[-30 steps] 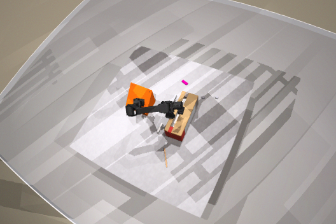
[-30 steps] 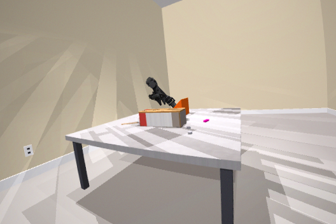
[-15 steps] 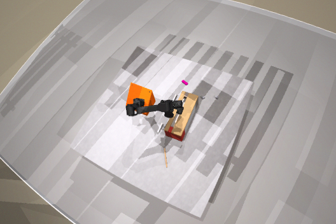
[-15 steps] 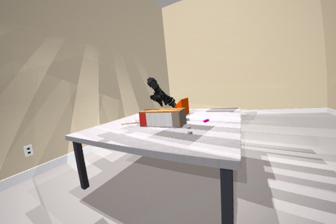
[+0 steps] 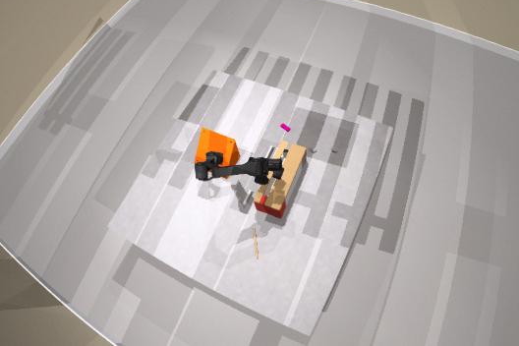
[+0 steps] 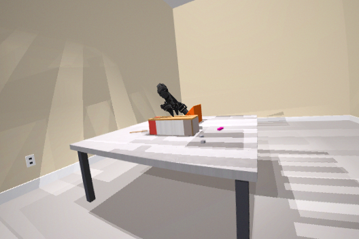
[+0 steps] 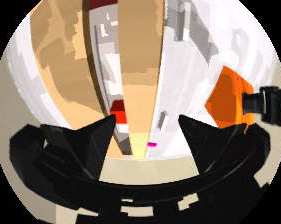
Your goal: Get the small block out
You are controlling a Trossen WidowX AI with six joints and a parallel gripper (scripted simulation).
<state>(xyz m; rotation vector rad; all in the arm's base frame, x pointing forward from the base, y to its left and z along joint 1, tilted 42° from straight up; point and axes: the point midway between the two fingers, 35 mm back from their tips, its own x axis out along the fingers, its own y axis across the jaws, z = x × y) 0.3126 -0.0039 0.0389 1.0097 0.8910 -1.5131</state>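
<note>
Now: the tan box 7 cm below my gripper tip and 3 cm ahead of it. Also, from my gripper tip: red block: 5 cm ahead, 4 cm below, 3 cm to the left; then thin wooden stick: 37 cm to the right, 12 cm below, 3 cm ahead.
</note>
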